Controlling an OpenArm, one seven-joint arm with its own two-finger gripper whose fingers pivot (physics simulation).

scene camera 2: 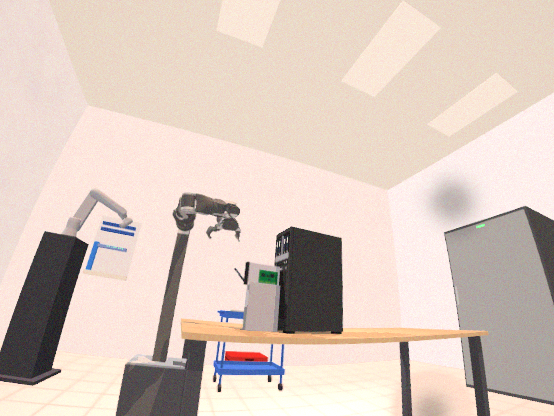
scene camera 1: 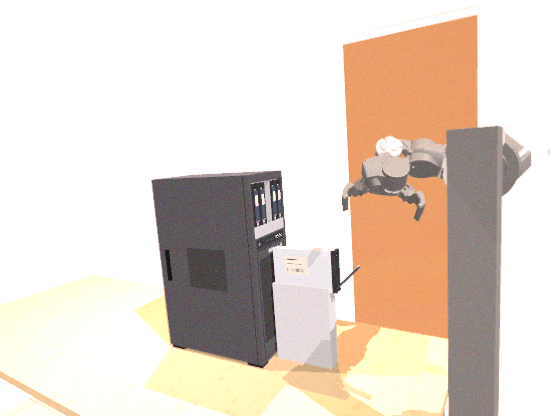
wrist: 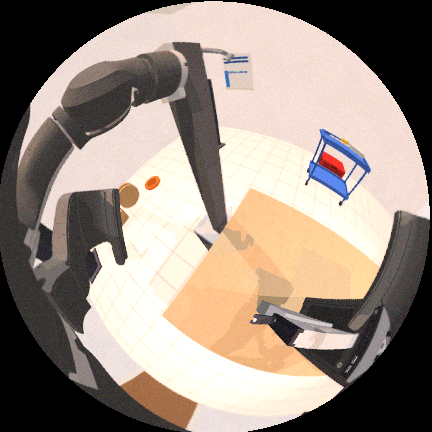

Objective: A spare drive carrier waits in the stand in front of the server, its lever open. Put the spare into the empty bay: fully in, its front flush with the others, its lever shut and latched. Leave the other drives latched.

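The spare carrier [scene camera 1: 320,270] [scene camera 2: 253,272] [wrist: 325,340] stands upright in the pale stand [scene camera 1: 305,320] [scene camera 2: 261,307], in front of the server [scene camera 1: 205,225] [scene camera 2: 316,280]. Its black front faces away from the server. Its lever [scene camera 1: 350,276] [scene camera 2: 240,275] [wrist: 261,318] sticks out, open. In scene camera 1, the server's upper front holds drives [scene camera 1: 257,205] [scene camera 1: 274,200] in two pairs, with a pale gap [scene camera 1: 268,206] between them. Their latches are too small to judge. My gripper [scene camera 1: 382,213] [scene camera 2: 224,238] [wrist: 219,257] is open and empty, above the carrier and out in front of it.
The server and stand are on the wooden table [scene camera 2: 350,336] [wrist: 200,310]. My arm's post [scene camera 1: 472,275] [scene camera 2: 170,300] [wrist: 200,135] rises at the table's end. A blue cart [scene camera 2: 249,371] [wrist: 327,181], a grey cabinet [scene camera 2: 500,300] and another arm on a black pedestal [scene camera 2: 45,300] stand farther off.
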